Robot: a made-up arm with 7 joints. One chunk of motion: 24 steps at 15 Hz.
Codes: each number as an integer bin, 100 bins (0 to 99) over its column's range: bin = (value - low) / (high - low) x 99, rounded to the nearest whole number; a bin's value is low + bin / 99 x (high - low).
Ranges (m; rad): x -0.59..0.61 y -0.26..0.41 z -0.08..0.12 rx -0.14..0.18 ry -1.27..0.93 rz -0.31..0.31
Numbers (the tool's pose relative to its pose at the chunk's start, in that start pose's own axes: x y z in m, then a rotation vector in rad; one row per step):
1: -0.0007 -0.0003 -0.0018 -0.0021 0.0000 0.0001
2: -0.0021 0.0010 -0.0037 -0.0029 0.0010 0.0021
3: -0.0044 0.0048 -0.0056 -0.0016 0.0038 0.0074
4: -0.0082 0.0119 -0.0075 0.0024 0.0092 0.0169
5: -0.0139 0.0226 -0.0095 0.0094 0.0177 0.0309
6: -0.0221 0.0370 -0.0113 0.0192 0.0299 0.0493
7: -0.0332 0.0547 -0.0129 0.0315 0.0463 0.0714
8: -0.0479 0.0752 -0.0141 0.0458 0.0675 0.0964
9: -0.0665 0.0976 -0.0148 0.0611 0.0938 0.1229
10: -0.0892 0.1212 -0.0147 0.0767 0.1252 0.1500
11: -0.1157 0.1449 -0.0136 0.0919 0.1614 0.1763
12: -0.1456 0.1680 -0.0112 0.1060 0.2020 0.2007
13: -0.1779 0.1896 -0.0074 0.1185 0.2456 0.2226
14: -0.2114 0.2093 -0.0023 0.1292 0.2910 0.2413
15: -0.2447 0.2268 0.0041 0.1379 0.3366 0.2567
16: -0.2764 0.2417 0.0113 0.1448 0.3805 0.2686
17: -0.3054 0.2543 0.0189 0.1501 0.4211 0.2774
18: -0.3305 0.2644 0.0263 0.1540 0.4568 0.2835
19: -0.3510 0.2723 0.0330 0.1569 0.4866 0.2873
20: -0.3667 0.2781 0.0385 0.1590 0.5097 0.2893
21: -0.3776 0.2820 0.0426 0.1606 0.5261 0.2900
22: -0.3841 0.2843 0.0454 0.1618 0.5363 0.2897
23: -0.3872 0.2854 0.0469 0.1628 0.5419 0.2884
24: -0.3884 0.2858 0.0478 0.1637 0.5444 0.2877
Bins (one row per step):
1: 49 38 39 43 57 50
2: 49 39 38 42 57 50
3: 48 39 37 43 57 51
4: 48 40 36 44 58 52
5: 48 42 35 46 58 54
6: 47 44 34 49 58 57
7: 46 47 33 53 59 61
8: 45 50 33 57 60 65
9: 43 53 32 62 61 69
10: 41 56 32 67 63 73
11: 39 60 33 72 64 78
12: 37 63 34 76 66 82
13: 34 66 36 80 68 85
14: 31 69 38 83 70 88
15: 28 72 42 86 72 90
16: 26 74 45 88 74 92
17: 23 76 49 90 76 94
18: 21 77 53 91 78 95
19: 20 79 56 92 79 95
20: 18 80 59 93 80 96
21: 18 80 61 93 81 96
22: 17 80 62 93 81 96
23: 17 81 63 94 82 96
24: 17 81 63 94 82 95

